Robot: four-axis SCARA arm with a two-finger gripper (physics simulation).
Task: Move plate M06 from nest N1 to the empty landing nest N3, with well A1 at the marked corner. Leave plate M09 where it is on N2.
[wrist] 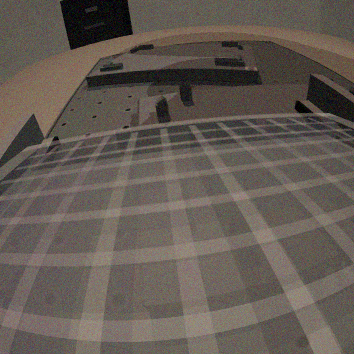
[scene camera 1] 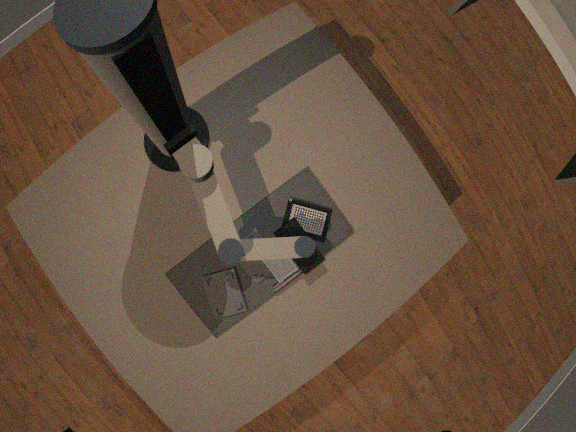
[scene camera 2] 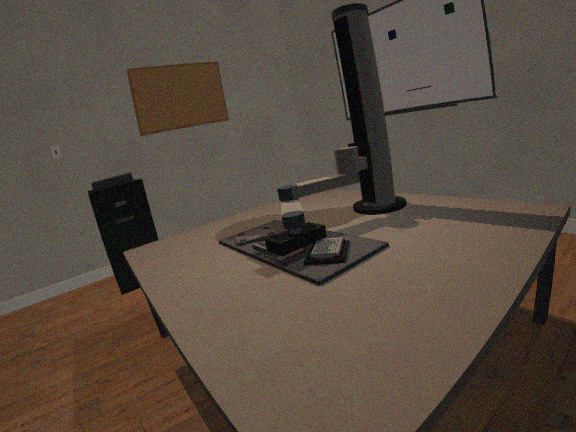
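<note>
My gripper [scene camera 1: 301,249] [scene camera 2: 296,237] [wrist: 179,99] is shut on a clear gridded plate [scene camera 1: 285,270] [wrist: 175,225], taken as M06; no label is legible. The gripper is low over the middle of the board, and its body hides part of the plate in scene camera 1. Whether the plate touches what lies below cannot be told. The landing nest N3 [scene camera 1: 233,303] [scene camera 2: 252,236] [wrist: 172,77], a grey slab with corner brackets, is empty and lies ahead in the wrist view. Another plate [scene camera 1: 311,218] [scene camera 2: 330,246], taken as M09, sits in a black nest beside the gripper.
A dark board [scene camera 1: 342,226] [scene camera 2: 369,246] with small holes bears the nests. Two small dark posts [wrist: 186,94] [wrist: 162,110] stand between the held plate and N3. The arm's column [scene camera 1: 130,75] [scene camera 2: 372,125] rises from the table's far side in scene camera 2.
</note>
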